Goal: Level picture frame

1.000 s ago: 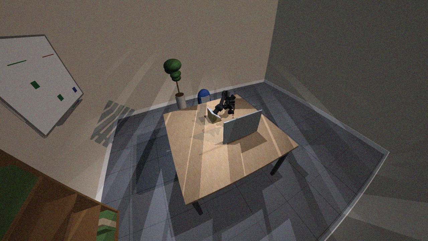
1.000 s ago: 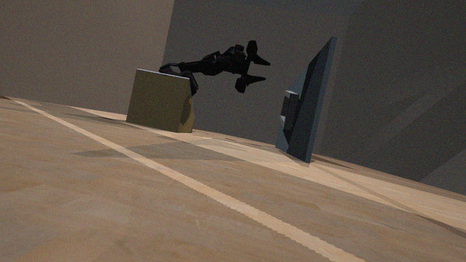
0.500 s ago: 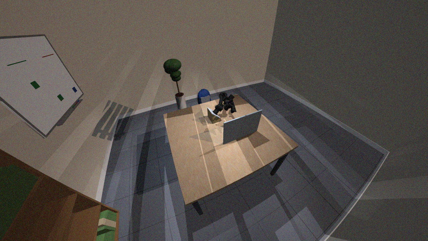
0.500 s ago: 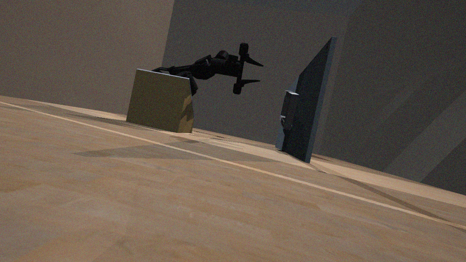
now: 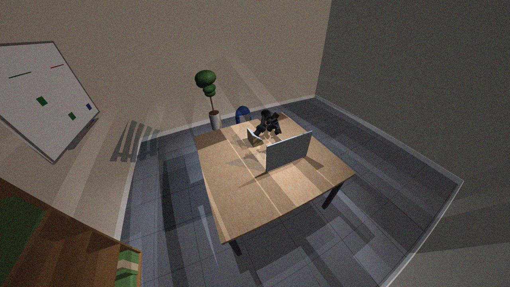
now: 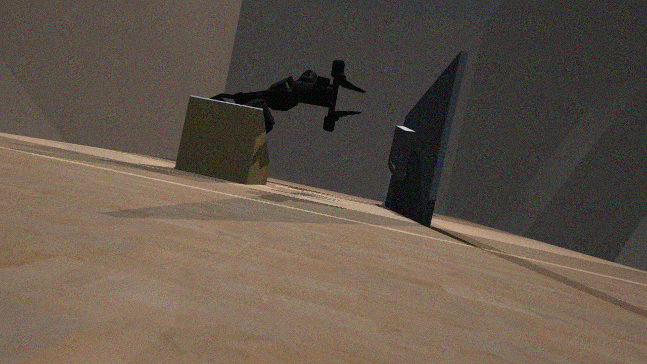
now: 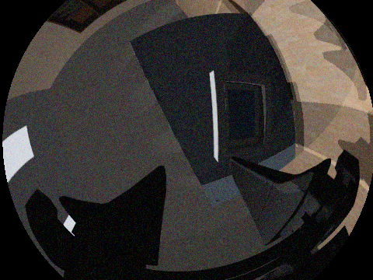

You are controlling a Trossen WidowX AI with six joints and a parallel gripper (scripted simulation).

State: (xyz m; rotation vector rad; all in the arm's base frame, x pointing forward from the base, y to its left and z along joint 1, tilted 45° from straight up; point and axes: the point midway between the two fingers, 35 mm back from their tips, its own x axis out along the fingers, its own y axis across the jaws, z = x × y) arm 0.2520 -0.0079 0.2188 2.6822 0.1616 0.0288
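My gripper tip is now 140 mm short of the picture frame, 110 mm above it and 30 mm to the right of it. Round my gripper tip: wall panel: 150 mm ahead, 130 mm below, 20 mm to the left.
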